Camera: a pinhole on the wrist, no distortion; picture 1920 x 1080 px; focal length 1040.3 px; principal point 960.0 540.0 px. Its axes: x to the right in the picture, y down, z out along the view. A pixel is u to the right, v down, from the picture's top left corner.
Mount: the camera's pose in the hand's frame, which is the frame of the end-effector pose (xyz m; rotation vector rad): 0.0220 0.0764 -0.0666 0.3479 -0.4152 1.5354
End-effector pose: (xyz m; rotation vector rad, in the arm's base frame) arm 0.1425 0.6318 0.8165 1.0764 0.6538 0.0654
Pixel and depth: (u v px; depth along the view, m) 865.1 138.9 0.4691
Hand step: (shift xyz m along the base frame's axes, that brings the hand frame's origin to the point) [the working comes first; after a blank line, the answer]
In the camera's frame: -0.0428 -0.1809 0.4691

0.2775 -0.2904 -0.1343
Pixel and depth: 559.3 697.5 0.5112
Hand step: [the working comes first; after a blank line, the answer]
In the camera's frame: -0.1969 0.0774 0.5112

0.0045 -0.4217 -0.1558
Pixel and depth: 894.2 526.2 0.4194
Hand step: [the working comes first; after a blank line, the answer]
In the camera's frame: -0.0265 -0.0056 0.4194

0.1244 -0.2983 -0.0345
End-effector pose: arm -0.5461 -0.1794 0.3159 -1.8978 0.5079 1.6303
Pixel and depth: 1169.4 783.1 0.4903
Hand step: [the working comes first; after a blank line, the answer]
In the camera's frame: 0.0987 0.1146 0.4903

-0.2898 0.3025 0.0885
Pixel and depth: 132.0 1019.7 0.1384
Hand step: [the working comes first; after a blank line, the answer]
In the camera's frame: -0.1102 0.0638 0.1384

0.0436 0.0616 0.0608
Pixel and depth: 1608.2 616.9 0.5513
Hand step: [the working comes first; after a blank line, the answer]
In the camera's frame: 0.3435 0.0408 0.5513

-0.5244 0.2769 -0.0273
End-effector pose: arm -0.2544 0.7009 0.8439 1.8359 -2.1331 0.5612
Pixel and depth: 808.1 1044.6 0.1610
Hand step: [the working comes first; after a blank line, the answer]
In the camera's frame: -0.0235 0.0781 0.1610

0.0313 0.0247 -0.0802
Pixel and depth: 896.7 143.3 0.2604
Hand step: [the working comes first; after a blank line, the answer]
In the camera's frame: -0.0158 -0.0993 0.2604

0.0494 -0.1779 -0.0860
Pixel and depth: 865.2 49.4 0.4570
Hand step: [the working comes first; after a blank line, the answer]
In the camera's frame: -0.0416 -0.2155 0.4570

0.1542 -0.3633 -0.1724
